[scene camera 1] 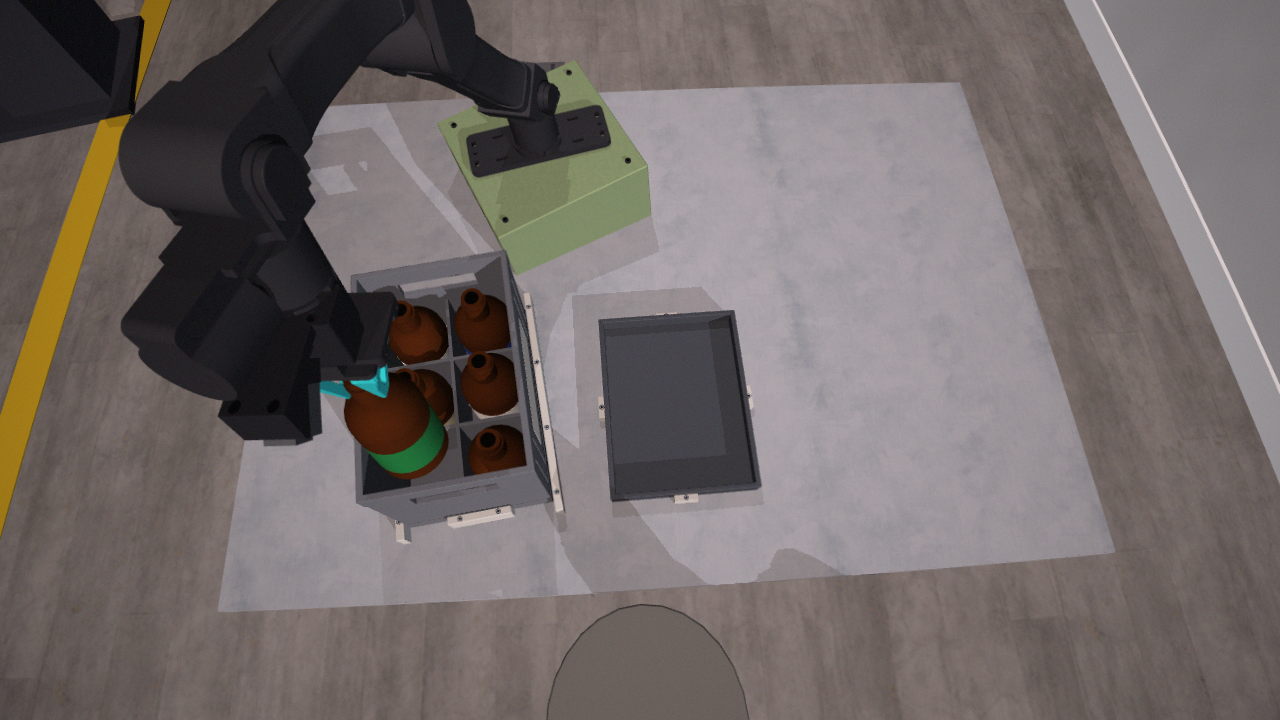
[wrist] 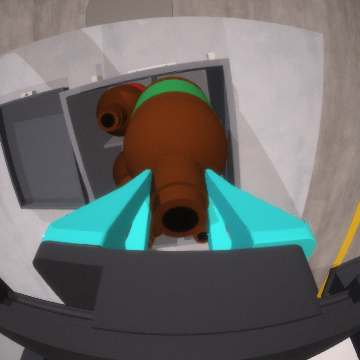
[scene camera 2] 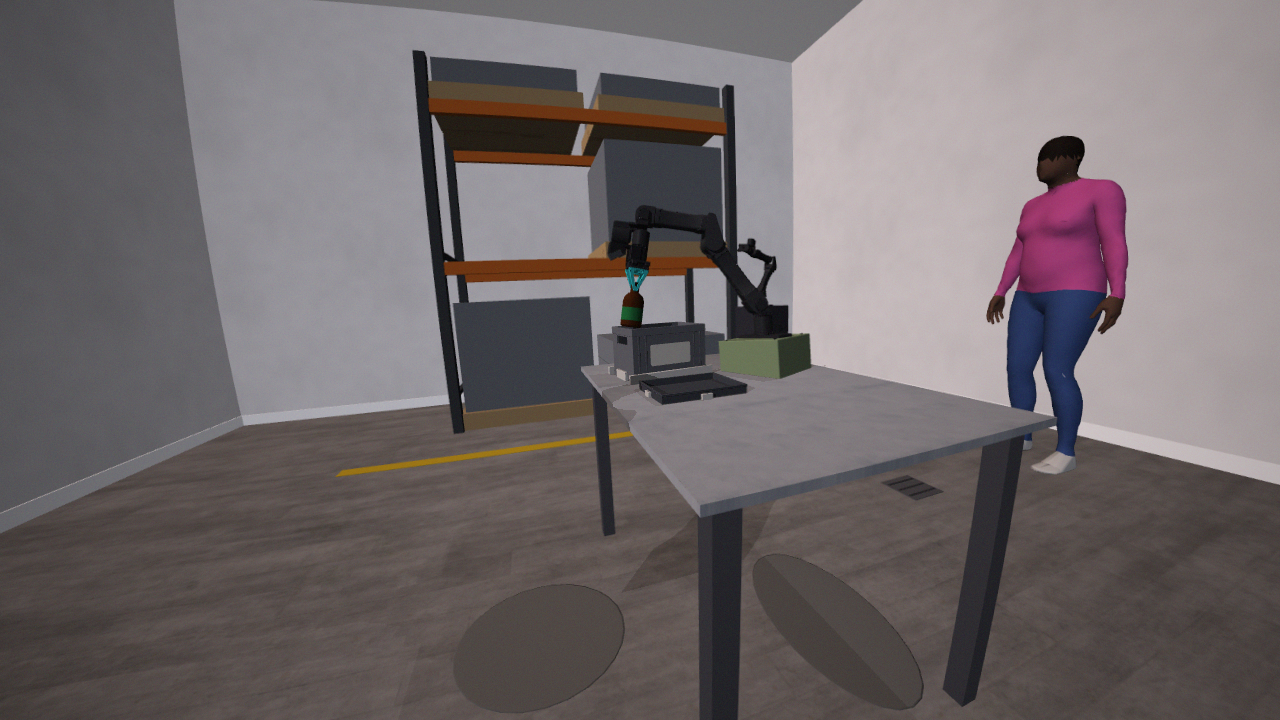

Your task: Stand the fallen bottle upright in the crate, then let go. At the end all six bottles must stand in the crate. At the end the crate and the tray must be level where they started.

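Frame: origin at the arm's base, x ahead, y left, z up, level; millimetres.
Seen in the pictures: gripper, fingertip midpoint: [scene camera 1: 368, 391] [wrist: 177, 178] [scene camera 2: 634, 291]; arm's base, origin of the base link: [scene camera 1: 538, 142] [scene camera 2: 764, 337].
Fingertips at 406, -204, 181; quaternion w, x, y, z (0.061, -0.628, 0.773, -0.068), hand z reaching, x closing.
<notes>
Pixels of each thing's top centre, then the offset from my fingertips to it, as dx, dy, dz. Level surfaces: height alone.
- green-banded brown bottle, middle of its top: [wrist: 170, 196] [scene camera 1: 356, 386] [scene camera 2: 632, 282] +7, +1, +32
- grey crate, middle of its top: [scene camera 1: 435, 366] [wrist: 161, 190] [scene camera 2: 657, 325] -67, +35, -121
- table, its level: dz -296
My gripper [scene camera 1: 362, 385] [scene camera 2: 634, 288] [wrist: 177, 178] is shut on the neck of the green-banded brown bottle [scene camera 1: 384, 419] [scene camera 2: 632, 302] [wrist: 175, 132]. The bottle hangs about upright, mouth up, over the near left compartment of the grey crate [scene camera 1: 528, 486] [scene camera 2: 630, 358] [wrist: 231, 100]. In the scene camera 2 view its base is about at the crate's rim; its exact height is hard to tell. Other brown bottles stand in the crate, among them a near right one [scene camera 1: 496, 450] [wrist: 114, 112] and a middle right one [scene camera 1: 490, 386]. The crate looks level.
The dark, shallow tray [scene camera 1: 662, 394] [scene camera 2: 686, 396] [wrist: 40, 145] lies level on the table [scene camera 1: 895, 358] [scene camera 2: 850, 447], right of the crate in the scene camera 1 view. The arm's green base block [scene camera 1: 572, 223] [scene camera 2: 751, 356] stands behind them. A person [scene camera 2: 1065, 241] stands beyond the table.
</notes>
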